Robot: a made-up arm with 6 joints.
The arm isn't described. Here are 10 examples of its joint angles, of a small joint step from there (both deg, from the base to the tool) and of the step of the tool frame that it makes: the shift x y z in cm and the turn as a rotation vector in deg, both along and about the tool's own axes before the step.
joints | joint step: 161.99 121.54 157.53 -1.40 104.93 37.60 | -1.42 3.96 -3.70 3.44 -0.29 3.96
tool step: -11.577 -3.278 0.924 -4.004 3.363 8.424
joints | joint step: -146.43 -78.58 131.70 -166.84 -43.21 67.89 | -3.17 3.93 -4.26 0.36 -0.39 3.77
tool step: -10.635 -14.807 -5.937 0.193 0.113 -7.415
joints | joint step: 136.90 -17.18 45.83 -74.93 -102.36 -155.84 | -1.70 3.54 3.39 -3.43 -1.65 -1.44
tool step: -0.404 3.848 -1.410 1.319 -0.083 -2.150
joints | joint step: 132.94 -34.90 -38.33 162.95 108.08 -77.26 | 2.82 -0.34 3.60 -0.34 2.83 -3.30
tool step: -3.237 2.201 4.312 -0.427 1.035 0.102
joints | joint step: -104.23 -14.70 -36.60 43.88 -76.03 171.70 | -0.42 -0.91 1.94 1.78 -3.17 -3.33
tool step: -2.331 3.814 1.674 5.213 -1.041 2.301
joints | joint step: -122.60 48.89 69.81 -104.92 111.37 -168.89 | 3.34 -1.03 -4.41 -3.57 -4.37 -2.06
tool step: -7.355 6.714 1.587 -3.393 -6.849 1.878
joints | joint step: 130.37 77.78 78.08 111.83 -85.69 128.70 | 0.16 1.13 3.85 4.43 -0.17 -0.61
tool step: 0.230 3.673 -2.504 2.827 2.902 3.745
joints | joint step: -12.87 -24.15 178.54 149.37 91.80 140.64 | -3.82 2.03 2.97 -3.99 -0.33 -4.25
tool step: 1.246 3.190 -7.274 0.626 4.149 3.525
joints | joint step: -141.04 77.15 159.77 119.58 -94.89 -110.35 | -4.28 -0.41 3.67 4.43 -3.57 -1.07
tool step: 7.993 -1.018 6.410 5.315 -9.872 -2.711
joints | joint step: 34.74 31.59 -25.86 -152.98 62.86 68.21 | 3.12 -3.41 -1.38 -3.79 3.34 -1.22
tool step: -5.322 -5.255 -4.603 1.099 0.978 -1.236
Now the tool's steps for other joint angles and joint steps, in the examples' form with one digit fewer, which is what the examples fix.
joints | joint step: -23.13 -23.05 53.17 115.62 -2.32 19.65 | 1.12 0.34 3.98 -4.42 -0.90 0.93
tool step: -1.12 -3.97 -4.88 4.74 3.09 -2.24
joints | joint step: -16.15 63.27 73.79 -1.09 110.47 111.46 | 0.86 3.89 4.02 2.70 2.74 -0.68
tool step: -5.13 -2.93 2.40 2.41 -0.87 -3.42
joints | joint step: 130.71 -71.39 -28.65 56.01 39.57 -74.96 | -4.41 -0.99 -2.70 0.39 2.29 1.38
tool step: -1.37 -0.37 -3.74 -4.17 2.17 -0.83
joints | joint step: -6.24 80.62 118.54 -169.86 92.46 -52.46 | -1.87 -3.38 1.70 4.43 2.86 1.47
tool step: -10.17 5.27 -7.20 1.39 5.40 1.97
